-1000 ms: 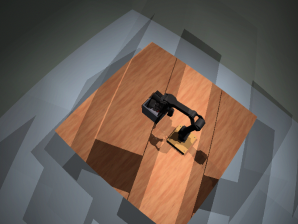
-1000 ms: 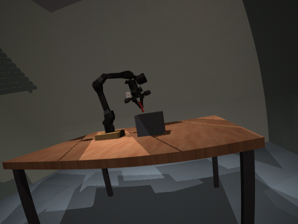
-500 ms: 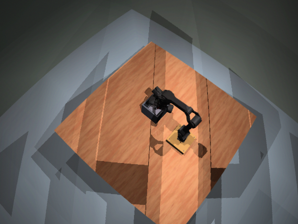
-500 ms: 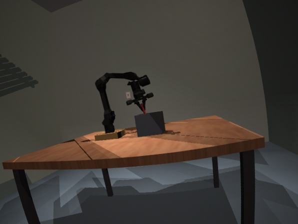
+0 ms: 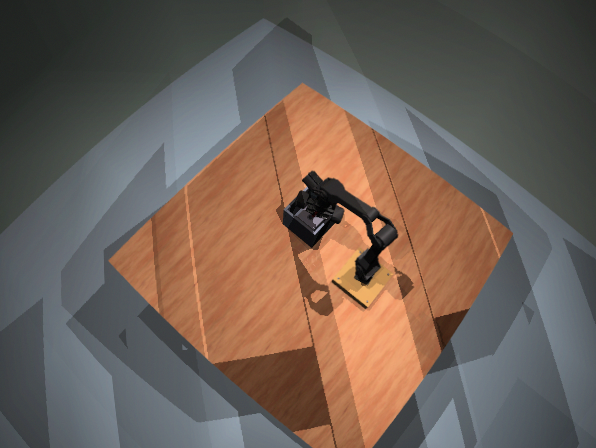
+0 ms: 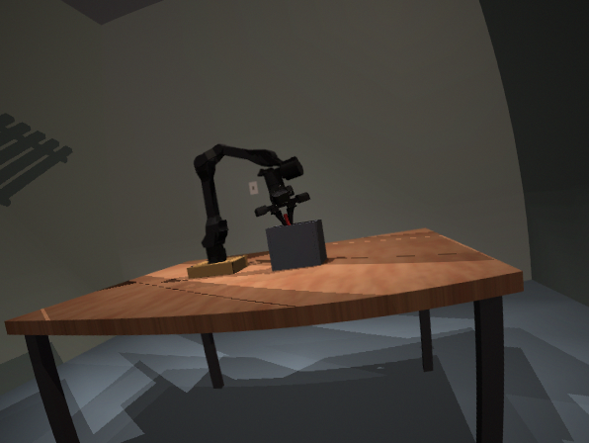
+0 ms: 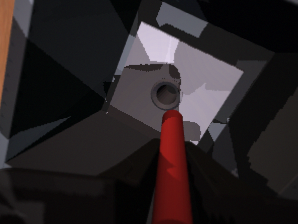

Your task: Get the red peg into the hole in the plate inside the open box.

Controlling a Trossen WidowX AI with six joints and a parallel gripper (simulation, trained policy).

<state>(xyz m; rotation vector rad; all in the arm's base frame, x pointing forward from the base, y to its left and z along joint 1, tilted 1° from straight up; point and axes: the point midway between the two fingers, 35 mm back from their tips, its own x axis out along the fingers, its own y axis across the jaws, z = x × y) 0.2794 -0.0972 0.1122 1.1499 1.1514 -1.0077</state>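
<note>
My gripper tip is now 1 cm below the red peg.
</note>
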